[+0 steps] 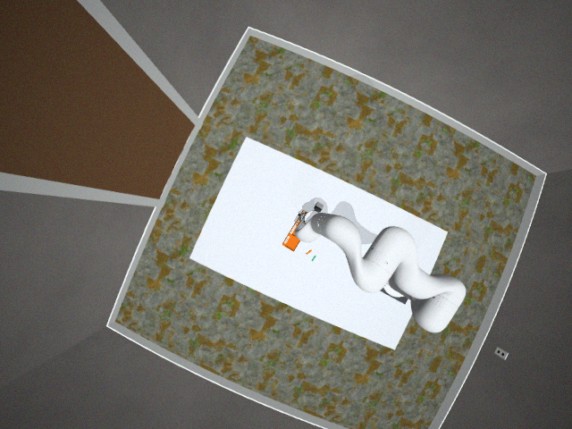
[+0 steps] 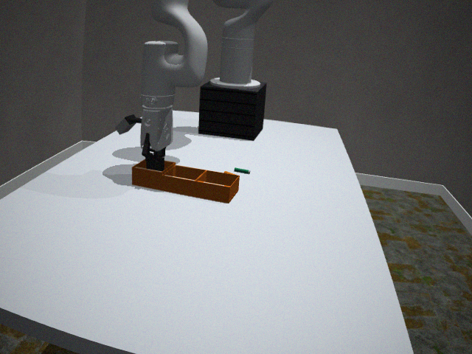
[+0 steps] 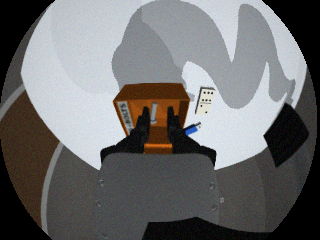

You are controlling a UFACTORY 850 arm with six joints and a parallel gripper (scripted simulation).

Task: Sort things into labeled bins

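Right now my hand is 10 mm short of the grey bolt, 10 mm to the right of it and 30 mm above it. Round my hand: pale dotted tile: 80 mm behind, 10 mm to the right, 30 mm below; three joined orange bins: 20 mm ahead, 80 mm to the left, 20 mm below; blue USB stick: 70 mm behind, 60 mm to the left, 40 mm below.
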